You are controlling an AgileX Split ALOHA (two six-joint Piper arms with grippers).
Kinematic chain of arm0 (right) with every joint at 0, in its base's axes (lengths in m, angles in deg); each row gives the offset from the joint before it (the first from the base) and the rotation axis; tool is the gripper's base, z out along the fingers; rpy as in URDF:
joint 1: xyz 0 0 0.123 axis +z
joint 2: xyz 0 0 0 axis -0.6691 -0.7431 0
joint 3: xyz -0.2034 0.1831 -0.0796 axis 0.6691 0.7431 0
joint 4: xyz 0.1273 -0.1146 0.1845 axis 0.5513 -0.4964 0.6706
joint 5: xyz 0 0 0 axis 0.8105 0.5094 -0.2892
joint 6: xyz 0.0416 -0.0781 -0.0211 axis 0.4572 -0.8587 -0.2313
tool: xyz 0 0 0 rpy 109.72 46.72 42.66
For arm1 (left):
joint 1: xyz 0 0 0.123 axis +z
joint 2: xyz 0 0 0 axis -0.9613 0.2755 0
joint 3: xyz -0.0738 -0.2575 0.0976 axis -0.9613 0.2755 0
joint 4: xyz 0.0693 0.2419 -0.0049 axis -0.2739 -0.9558 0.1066
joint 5: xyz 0 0 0 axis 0.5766 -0.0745 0.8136
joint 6: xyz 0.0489 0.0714 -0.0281 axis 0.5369 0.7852 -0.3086
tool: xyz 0 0 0 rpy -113.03 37.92 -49
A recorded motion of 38 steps. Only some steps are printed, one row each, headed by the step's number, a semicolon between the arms.
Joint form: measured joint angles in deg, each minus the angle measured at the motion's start. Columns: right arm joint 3, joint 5, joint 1, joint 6, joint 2, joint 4; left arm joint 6, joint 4, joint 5, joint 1, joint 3, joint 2.
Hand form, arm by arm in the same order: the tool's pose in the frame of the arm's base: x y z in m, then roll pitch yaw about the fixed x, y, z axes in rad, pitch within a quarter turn. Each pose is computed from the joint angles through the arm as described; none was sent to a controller.
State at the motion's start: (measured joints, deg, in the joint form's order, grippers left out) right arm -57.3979 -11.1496 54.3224 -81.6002 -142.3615 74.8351; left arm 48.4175 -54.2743 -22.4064 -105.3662 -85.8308 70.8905
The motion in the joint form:
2: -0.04 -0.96 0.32 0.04 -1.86 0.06; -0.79 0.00 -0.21 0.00 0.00 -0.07
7: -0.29 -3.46 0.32 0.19 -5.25 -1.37; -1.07 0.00 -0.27 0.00 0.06 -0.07
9: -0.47 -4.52 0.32 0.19 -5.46 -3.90; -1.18 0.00 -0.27 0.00 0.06 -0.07
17: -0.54 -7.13 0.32 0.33 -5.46 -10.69; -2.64 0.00 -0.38 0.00 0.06 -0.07
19: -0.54 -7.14 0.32 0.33 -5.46 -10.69; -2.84 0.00 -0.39 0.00 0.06 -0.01
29: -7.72 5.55 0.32 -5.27 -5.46 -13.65; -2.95 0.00 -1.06 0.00 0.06 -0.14
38: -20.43 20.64 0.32 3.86 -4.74 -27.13; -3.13 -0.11 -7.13 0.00 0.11 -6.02
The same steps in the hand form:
2: 0.3647 0.1350 0.1139 2.5026 0.0261 3.0955; 0.2753 -0.1686 0.4160 2.2766 0.4758 1.3862
7: 0.3675 0.1323 0.0903 2.5502 0.0093 3.0887; 0.2752 -0.1685 0.4156 2.2804 0.4788 1.3908
9: 0.3686 0.1298 0.0878 2.5859 0.0308 3.1127; 0.2752 -0.1685 0.4156 2.2811 0.4802 1.3922
17: 0.3702 0.1227 0.0841 2.6797 0.0846 -3.1008; 0.2752 -0.1685 0.4154 2.2920 0.4987 1.4120
19: 0.3702 0.1227 0.0841 2.6797 0.0847 -3.1009; 0.2754 -0.1686 0.4151 2.2946 0.5009 1.4153
29: 0.3791 0.1311 0.1107 2.6284 0.0810 -2.8818; 0.2743 -0.1680 0.4149 2.3052 0.4987 1.4214
38: 0.3973 0.1253 0.1599 2.7395 0.0074 -2.7752; 0.2429 -0.1487 0.4380 2.3098 0.4974 1.4248

